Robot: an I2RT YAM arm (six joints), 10 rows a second.
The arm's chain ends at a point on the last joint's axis. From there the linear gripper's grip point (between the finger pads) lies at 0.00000 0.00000 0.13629 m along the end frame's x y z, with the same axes.
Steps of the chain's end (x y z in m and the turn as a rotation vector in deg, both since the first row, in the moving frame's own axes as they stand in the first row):
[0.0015, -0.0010, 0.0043, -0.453, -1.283, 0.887]
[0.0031, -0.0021, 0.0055, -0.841, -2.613, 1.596]
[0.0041, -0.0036, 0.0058, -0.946, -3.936, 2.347]
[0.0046, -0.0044, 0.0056, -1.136, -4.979, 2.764]
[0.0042, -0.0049, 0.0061, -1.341, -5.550, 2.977]
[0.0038, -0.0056, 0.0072, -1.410, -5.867, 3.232]
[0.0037, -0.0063, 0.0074, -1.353, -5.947, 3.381]
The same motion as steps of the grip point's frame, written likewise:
[-0.0016, 0.0001, 0.0043, -0.453, -1.283, 0.887]
[-0.0031, -0.0002, 0.0053, -0.841, -2.613, 1.596]
[-0.0053, -0.0015, 0.0055, -0.946, -3.936, 2.347]
[-0.0073, -0.0020, 0.0051, -1.136, -4.979, 2.764]
[-0.0091, -0.0021, 0.0054, -1.341, -5.550, 2.977]
[-0.0102, -0.0026, 0.0064, -1.410, -5.867, 3.232]
[-0.0105, -0.0035, 0.0066, -1.353, -5.947, 3.381]

